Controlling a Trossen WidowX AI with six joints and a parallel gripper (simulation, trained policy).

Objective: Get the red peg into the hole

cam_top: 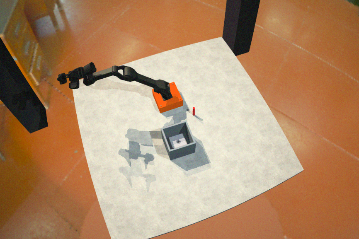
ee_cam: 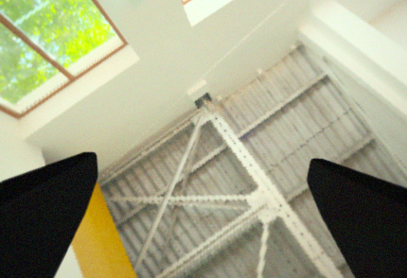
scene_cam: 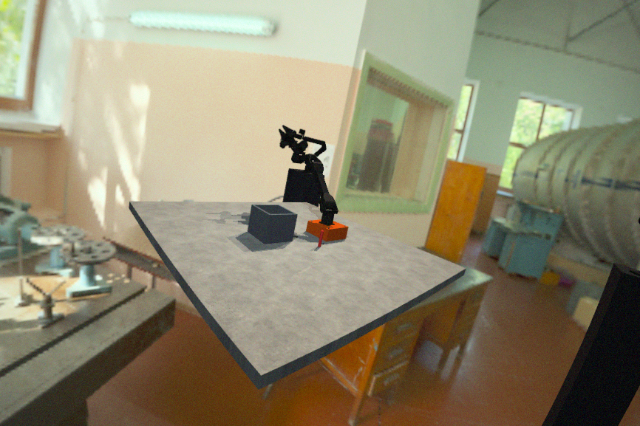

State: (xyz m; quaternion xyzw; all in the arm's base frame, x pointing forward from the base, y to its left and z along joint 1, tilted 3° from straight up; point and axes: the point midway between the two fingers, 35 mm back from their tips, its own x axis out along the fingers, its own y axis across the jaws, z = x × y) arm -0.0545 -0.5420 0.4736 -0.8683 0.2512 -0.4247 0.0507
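Right now the red peg is 20 cm ahead of my gripper tip, 70 cm to the left of it and 50 cm below it. Also, from my gripper tip: light plate: 36 cm ahead, 52 cm to the left, 50 cm below.
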